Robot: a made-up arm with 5 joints.
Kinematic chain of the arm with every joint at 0, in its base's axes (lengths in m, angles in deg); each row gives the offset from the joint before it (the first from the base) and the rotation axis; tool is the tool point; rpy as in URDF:
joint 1: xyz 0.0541 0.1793 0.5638 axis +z
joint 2: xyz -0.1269 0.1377 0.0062 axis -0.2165 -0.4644 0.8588
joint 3: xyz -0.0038 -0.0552 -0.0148 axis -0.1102 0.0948 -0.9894
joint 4: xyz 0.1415 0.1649 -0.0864 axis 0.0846 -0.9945 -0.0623
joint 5: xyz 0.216 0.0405 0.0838 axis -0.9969 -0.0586 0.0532
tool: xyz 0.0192 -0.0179 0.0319 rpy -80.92 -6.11 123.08
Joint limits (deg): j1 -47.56..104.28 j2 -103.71..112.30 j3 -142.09..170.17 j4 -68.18..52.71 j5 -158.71..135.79
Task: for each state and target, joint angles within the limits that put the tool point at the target. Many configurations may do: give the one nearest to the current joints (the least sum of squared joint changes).
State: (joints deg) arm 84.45 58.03 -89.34 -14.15 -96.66
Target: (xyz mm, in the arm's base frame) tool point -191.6 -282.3 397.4
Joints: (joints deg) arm 94.31 46.32 -89.40 -17.22 -96.68
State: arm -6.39 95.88 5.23 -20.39 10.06
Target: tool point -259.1 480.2 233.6
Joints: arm -6.71 112.30 -46.52 -39.49 9.37
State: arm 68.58 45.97 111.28 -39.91 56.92
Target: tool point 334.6 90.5 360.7
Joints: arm 38.55 1.01 76.74 -42.02 48.88
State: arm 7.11 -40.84 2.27 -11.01 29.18
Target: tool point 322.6 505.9 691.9
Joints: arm -33.53 -19.82 -49.93 12.99 37.48
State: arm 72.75 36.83 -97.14 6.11 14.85
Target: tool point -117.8 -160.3 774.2
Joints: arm 92.62 -4.22 -106.91 51.63 14.63
